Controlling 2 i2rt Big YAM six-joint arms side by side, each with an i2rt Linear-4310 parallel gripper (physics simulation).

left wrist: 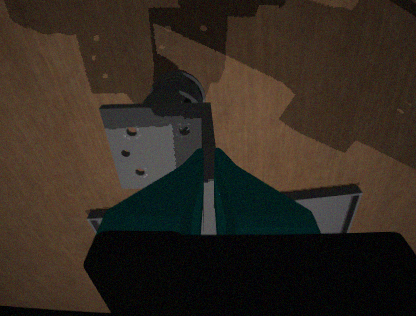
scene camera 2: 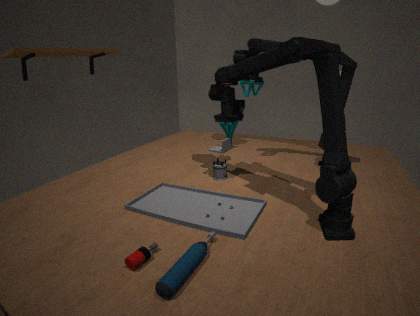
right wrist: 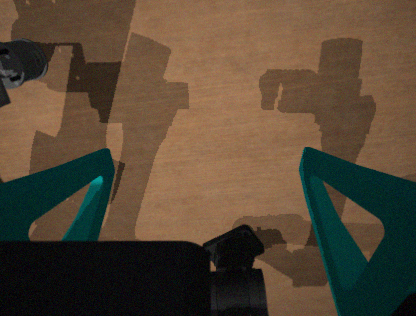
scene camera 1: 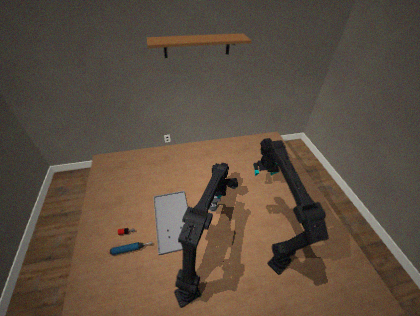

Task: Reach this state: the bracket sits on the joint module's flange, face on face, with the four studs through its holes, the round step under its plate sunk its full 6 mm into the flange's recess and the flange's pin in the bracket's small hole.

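Pixels of known places: left gripper, fingertip midpoint: (left wrist: 209,158) (scene camera 2: 229,139) (scene camera 1: 218,197); right gripper, fingertip midpoint: (scene camera 2: 250,96) (right wrist: 206,158) (scene camera 1: 263,174); left arm's base, link origin: (scene camera 2: 335,228) (scene camera 1: 187,293); right arm's base, link origin: (right wrist: 232,245) (scene camera 1: 279,262).
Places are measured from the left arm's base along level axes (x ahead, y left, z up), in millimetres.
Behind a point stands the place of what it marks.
The grey L-shaped bracket (scene camera 2: 216,149) {y -370, x 404, z 123 mm} (left wrist: 150,152) {y -389, x 398, z 124 mm} hangs in the air, its holed plate roughly level and its wall upright. My left gripper (scene camera 2: 230,142) {y -392, x 352, z 161 mm} (left wrist: 209,158) {y -392, x 352, z 161 mm} is shut on that wall. The joint module (scene camera 2: 220,171) {y -350, x 387, z 37 mm} (left wrist: 177,90) {y -404, x 375, z 60 mm} (right wrist: 22,62) {y -409, x 385, z 58 mm} stands upright on the table, its dark studs pointing up in scene camera 2. The bracket is above and apart from it; in the left wrist view the bracket partly covers the module. The flange's recess and pin cannot be made out. My right gripper (scene camera 1: 265,173) {y -648, x 276, z 316 mm} (scene camera 2: 251,95) {y -648, x 276, z 316 mm} (right wrist: 206,158) {y -648, x 276, z 316 mm} is open and empty, above the table.
A shallow grey tray (scene camera 1: 171,220) {y -92, x 435, z 4 mm} (scene camera 2: 170,202) {y -121, x 524, z 4 mm} (left wrist: 327,212) {y -115, x 255, z 4 mm} with several small dark nuts lies beside the module. A blue-handled tool (scene camera 1: 126,248) {y 211, x 371, z 38 mm} (scene camera 2: 182,270) {y 241, x 376, z 36 mm} and a short red-and-black tool (scene camera 1: 123,231) {y 200, x 489, z 30 mm} (scene camera 2: 137,258) {y 217, x 491, z 29 mm} lie beyond the tray. A shelf (scene camera 1: 198,41) is on the wall.
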